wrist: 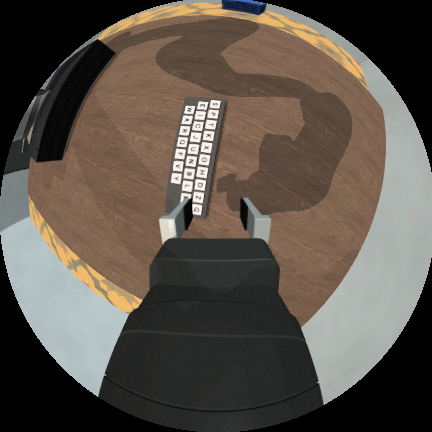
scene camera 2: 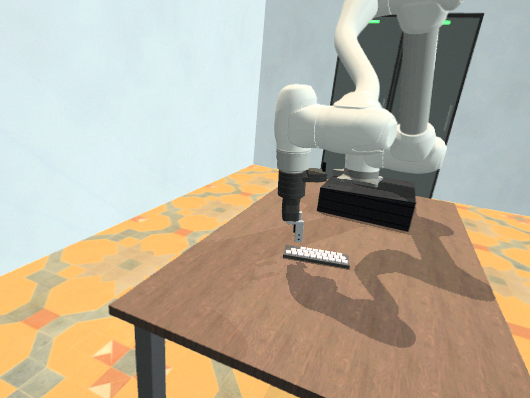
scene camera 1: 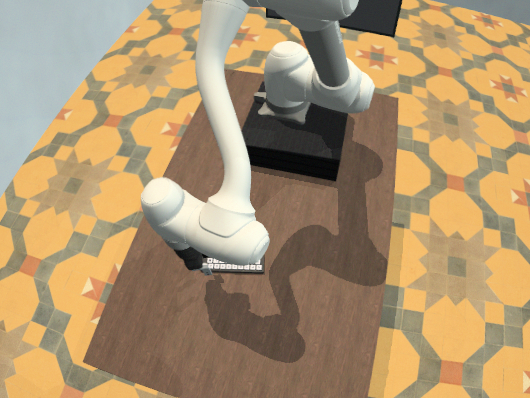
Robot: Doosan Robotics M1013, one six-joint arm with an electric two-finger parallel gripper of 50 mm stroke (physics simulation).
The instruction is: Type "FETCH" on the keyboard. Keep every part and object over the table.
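Frame: origin at the arm's base, x up, y left, z back, level; millimetres.
Seen in the pictures: gripper, fingertip midpoint: [wrist: 215, 207] [scene camera 2: 297, 236] [scene camera 1: 207, 265]; arm's base at its link origin: [scene camera 2: 359, 180] [scene camera 1: 286, 105].
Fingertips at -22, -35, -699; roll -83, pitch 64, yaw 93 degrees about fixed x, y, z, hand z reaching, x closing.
Pixels of each thing's middle, then the offset from my fingertips to it, as dx, dy, dz. Level surfaces: height alone.
- dark grey keyboard at the middle of its body: [wrist: 193, 152] [scene camera 1: 232, 262] [scene camera 2: 316, 255] -77, +46, +64
- F key at the middle of its body: [wrist: 180, 153] -71, +36, +81
- E key at the middle of its body: [wrist: 202, 105] -71, +124, +87
- T key at the middle of its body: [wrist: 210, 124] -71, +97, +60
- C key at the middle of its body: [wrist: 197, 125] -71, +87, +76
- H key at the middle of its body: [wrist: 201, 171] -71, +24, +38
- brown table at its surface level: dx -86
The dark grey keyboard [scene camera 1: 236, 267] [scene camera 2: 316, 256] [wrist: 191, 160] lies flat on the table with white letter keys in three rows. In the wrist view the F key [wrist: 180, 154], E key [wrist: 202, 105], T key [wrist: 211, 124], C key [wrist: 197, 126] and H key [wrist: 202, 172] are readable. My gripper [scene camera 1: 208, 271] [scene camera 2: 298, 238] [wrist: 215, 207] is open and empty. It hangs above the keyboard's G and M end, off the table. In the wrist view its left finger partly covers the M key. The arm hides part of the keyboard in scene camera 1.
The brown table [scene camera 1: 150, 330] [scene camera 2: 225, 300] [wrist: 300, 260] bears a black base block [scene camera 1: 295, 162] [scene camera 2: 367, 210] [wrist: 75, 105] under the arm. The arm's shadow falls beside the keyboard. A blue object [wrist: 244, 6] shows beyond the table's edge in the wrist view.
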